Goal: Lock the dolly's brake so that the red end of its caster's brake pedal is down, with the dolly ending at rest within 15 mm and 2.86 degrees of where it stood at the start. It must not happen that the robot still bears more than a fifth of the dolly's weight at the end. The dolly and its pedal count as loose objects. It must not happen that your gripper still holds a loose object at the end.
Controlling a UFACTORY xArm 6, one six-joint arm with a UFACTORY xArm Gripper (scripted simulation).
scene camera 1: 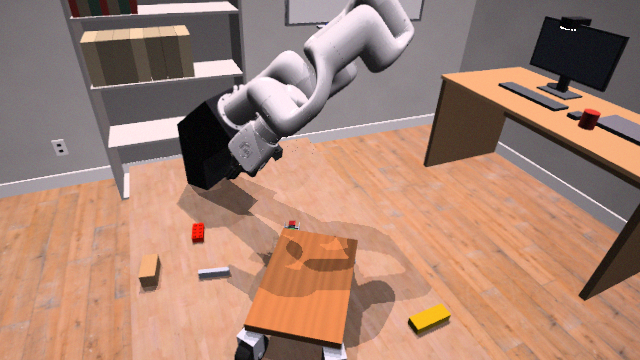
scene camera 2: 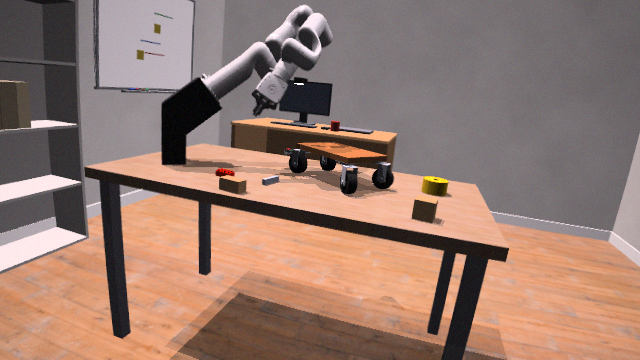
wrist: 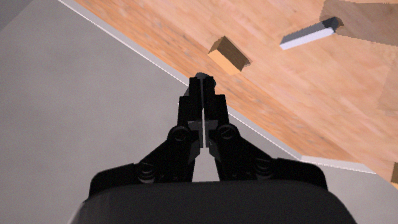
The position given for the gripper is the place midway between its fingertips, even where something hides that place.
In view: the gripper [scene camera 1: 228,177] and a grey bar [wrist: 327,27].
The gripper also shows in the wrist view [wrist: 202,92].
